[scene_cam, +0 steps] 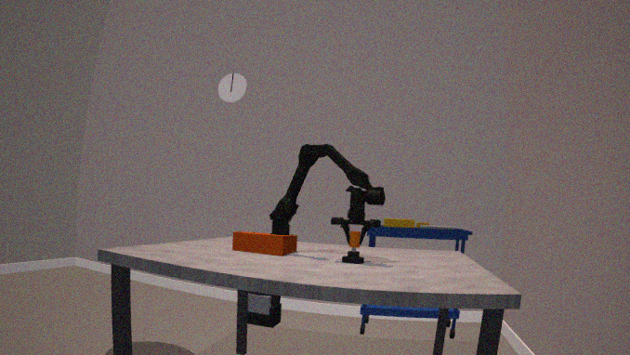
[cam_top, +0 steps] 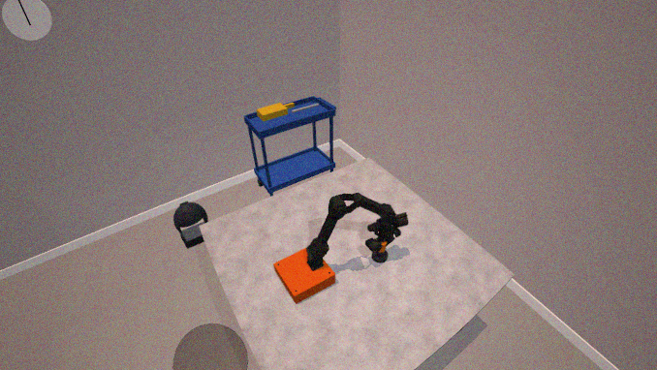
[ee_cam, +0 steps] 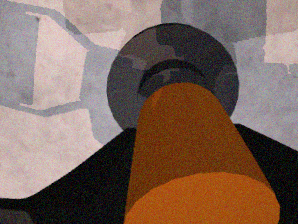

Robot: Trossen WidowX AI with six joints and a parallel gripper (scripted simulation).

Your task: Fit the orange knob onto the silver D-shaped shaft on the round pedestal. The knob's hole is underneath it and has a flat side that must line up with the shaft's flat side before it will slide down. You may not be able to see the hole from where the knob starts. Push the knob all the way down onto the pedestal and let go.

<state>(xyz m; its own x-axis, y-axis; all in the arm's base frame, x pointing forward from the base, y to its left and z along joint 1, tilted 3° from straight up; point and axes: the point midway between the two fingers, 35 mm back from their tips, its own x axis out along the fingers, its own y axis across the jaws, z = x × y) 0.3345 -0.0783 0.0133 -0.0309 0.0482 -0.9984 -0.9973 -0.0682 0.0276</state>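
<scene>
The pedestal is 40 mm below my gripper tip. The rest, counted from my gripper tip: orange knob: 30 mm above.
</scene>
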